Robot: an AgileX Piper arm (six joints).
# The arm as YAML. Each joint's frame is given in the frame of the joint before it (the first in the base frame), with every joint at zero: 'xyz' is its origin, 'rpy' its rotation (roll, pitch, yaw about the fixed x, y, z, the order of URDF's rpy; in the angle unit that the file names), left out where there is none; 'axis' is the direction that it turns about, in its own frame. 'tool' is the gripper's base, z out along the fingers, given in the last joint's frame.
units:
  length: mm
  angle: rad
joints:
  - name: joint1
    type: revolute
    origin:
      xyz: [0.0, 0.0, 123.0]
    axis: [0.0, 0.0, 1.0]
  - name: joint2
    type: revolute
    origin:
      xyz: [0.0, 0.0, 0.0]
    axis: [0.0, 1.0, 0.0]
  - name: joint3
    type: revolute
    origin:
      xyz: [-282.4, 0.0, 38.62]
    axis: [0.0, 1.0, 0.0]
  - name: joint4
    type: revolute
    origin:
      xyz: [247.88, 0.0, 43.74]
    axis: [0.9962, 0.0, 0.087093]
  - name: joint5
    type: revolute
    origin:
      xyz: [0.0, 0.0, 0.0]
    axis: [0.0, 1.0, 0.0]
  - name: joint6
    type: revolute
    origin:
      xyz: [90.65, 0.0, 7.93]
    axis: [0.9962, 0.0, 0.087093]
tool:
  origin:
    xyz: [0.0, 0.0, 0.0]
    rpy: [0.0, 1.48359, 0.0]
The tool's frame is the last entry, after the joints.
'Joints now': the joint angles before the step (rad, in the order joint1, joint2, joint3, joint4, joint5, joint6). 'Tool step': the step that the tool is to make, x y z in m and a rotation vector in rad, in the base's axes. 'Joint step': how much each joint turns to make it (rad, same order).
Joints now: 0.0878, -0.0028, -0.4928, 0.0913, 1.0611, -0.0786
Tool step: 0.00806, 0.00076, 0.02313, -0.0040, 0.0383, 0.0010
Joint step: 0.0000, 0.1113, -0.0865, -0.0001, 0.0138, 0.0001
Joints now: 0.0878, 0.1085, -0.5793, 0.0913, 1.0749, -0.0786
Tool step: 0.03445, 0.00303, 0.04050, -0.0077, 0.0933, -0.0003
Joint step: 0.0001, 0.2524, -0.1600, -0.0001, 0.0011, 0.0008
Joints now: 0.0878, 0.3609, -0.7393, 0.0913, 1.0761, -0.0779
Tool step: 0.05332, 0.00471, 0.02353, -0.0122, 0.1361, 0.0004
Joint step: 0.0000, 0.2724, -0.1409, -0.0001, 0.0051, 0.0000
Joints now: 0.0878, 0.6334, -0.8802, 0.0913, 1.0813, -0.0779
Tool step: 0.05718, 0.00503, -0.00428, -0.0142, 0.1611, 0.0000
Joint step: 0.0000, 0.2466, -0.0848, 0.0000, 0.0000, 0.0000
